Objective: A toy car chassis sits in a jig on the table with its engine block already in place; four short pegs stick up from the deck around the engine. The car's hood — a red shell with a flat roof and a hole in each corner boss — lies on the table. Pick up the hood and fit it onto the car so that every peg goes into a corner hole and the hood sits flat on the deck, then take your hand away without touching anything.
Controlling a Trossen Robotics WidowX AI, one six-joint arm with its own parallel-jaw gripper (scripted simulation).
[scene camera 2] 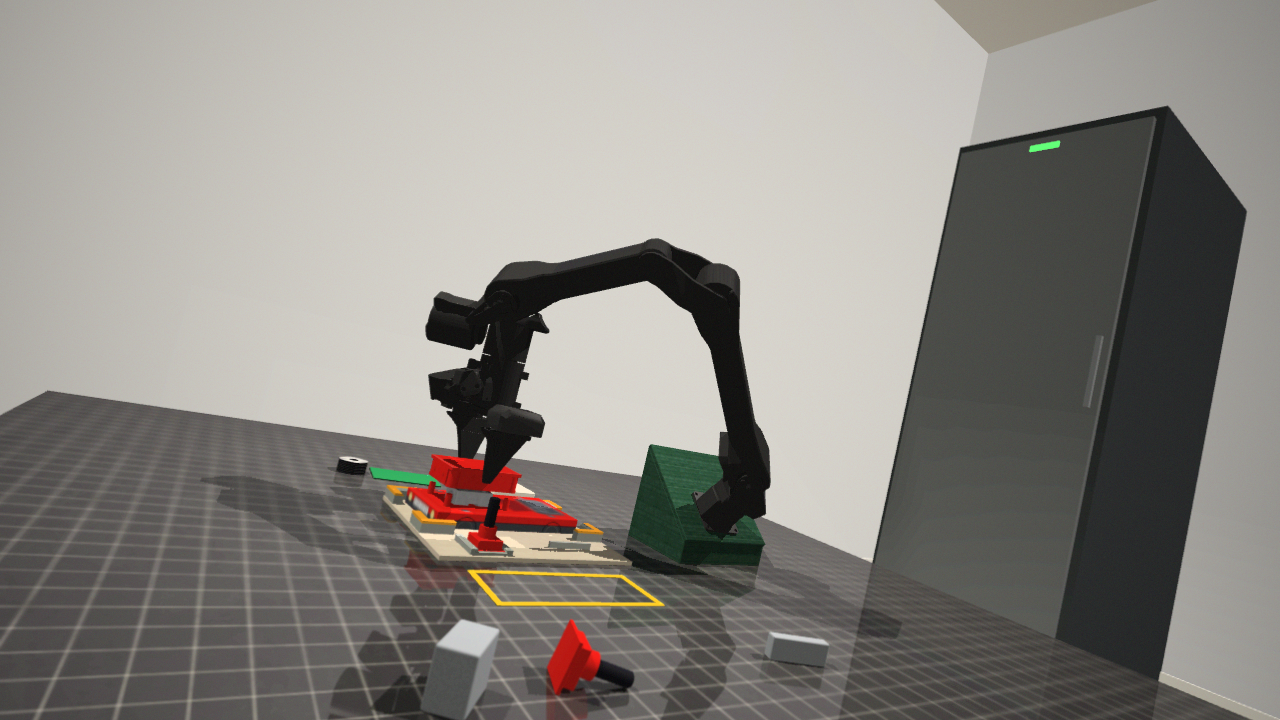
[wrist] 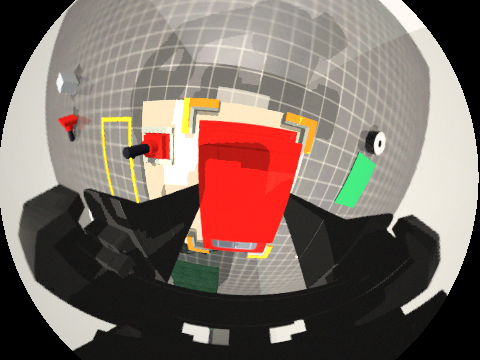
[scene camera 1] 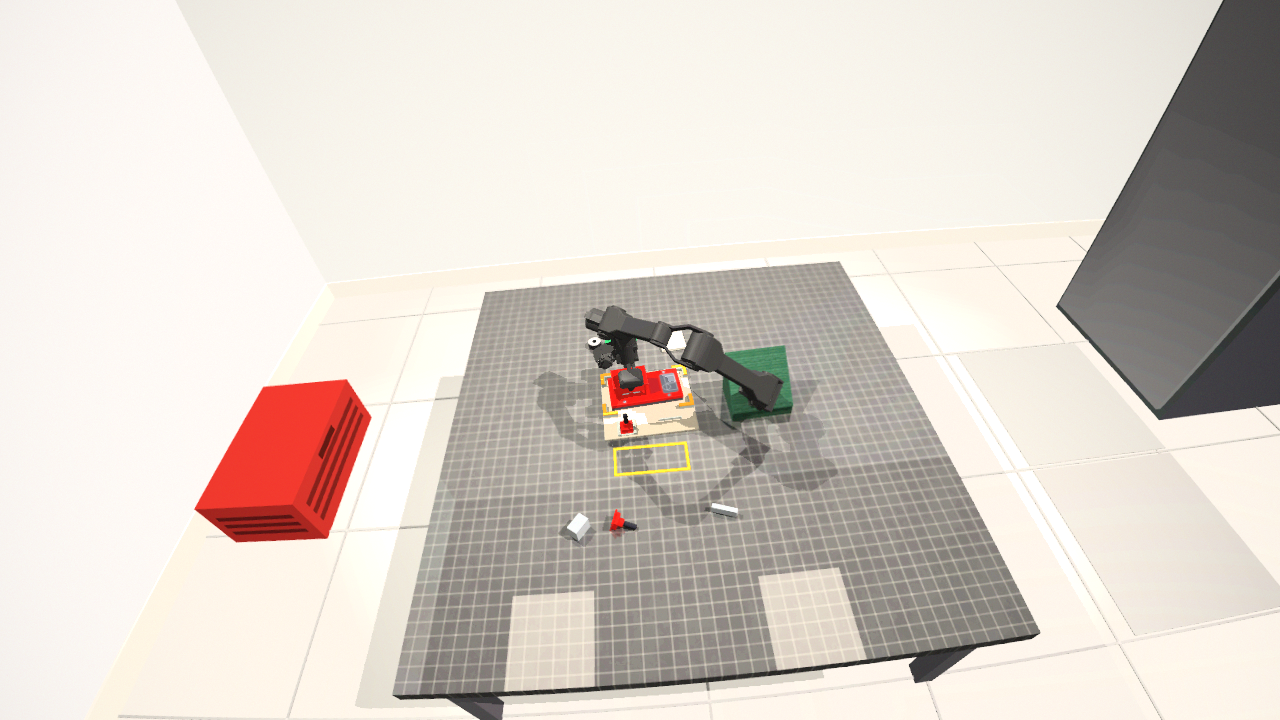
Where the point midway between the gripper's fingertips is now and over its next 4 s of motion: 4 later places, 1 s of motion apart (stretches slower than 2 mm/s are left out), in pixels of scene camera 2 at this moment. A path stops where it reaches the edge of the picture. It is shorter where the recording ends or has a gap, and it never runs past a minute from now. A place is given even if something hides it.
The gripper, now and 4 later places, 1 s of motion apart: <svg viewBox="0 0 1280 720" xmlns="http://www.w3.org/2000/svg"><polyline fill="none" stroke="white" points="474,475 471,483 472,481 470,484 468,493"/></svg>
